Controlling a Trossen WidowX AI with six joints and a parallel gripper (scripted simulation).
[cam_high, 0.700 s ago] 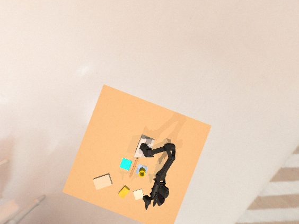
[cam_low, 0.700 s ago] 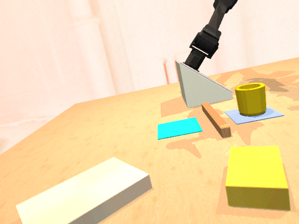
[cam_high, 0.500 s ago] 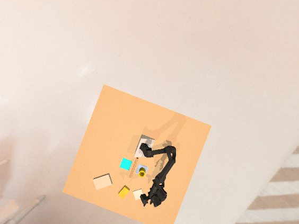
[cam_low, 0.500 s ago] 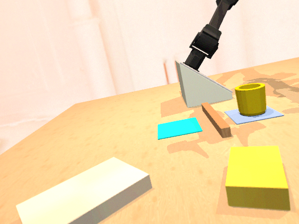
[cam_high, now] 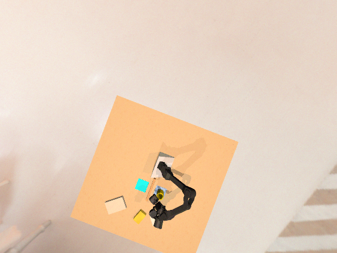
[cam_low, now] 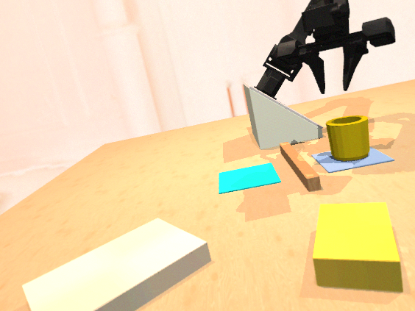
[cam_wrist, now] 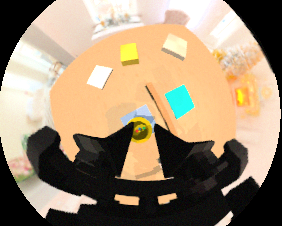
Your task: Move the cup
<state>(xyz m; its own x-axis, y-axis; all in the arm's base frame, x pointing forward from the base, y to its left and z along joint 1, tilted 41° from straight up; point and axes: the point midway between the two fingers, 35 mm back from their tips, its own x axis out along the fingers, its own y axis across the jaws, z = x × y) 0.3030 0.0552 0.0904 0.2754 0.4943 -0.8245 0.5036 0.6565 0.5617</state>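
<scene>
Now: the yellow cup 90 mm below my gripper tip, 20 mm to the left of it and 20 mm behind it. Round my gripper tip: cyan pad (180 mm to the right, 140 mm below, 10 mm behind); blue pad (140 mm below, 20 mm to the left, 20 mm behind); wooden bar (130 mm below, 80 mm to the right, 10 mm behind).
</scene>
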